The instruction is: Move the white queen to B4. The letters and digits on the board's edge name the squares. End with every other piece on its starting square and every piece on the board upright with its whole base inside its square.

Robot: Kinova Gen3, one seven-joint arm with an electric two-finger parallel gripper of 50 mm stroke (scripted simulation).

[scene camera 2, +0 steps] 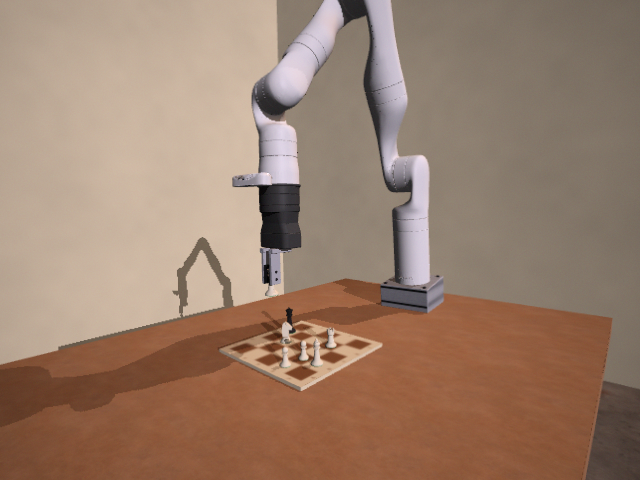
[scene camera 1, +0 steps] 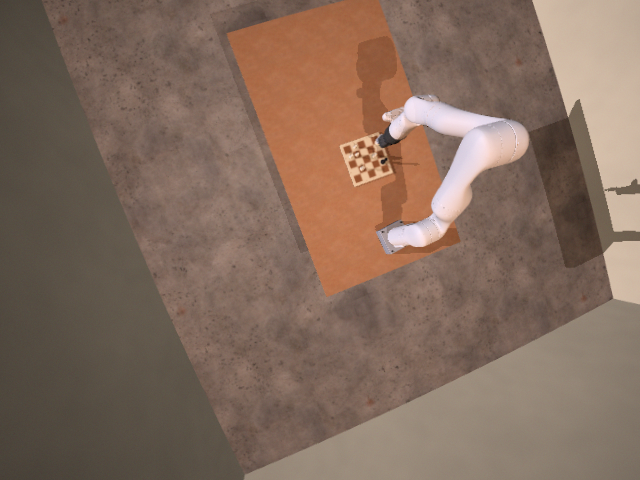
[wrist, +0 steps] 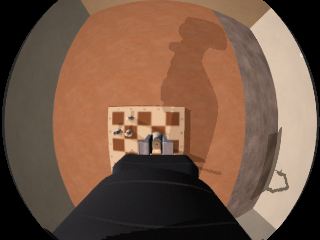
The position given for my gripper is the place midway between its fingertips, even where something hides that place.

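My gripper (scene camera 2: 271,283) is visible to me, and I find it again at (wrist: 156,141). There is also a chessboard (scene camera 2: 263,353), which I can see as well at (scene camera 1: 366,146) and at (wrist: 147,119).
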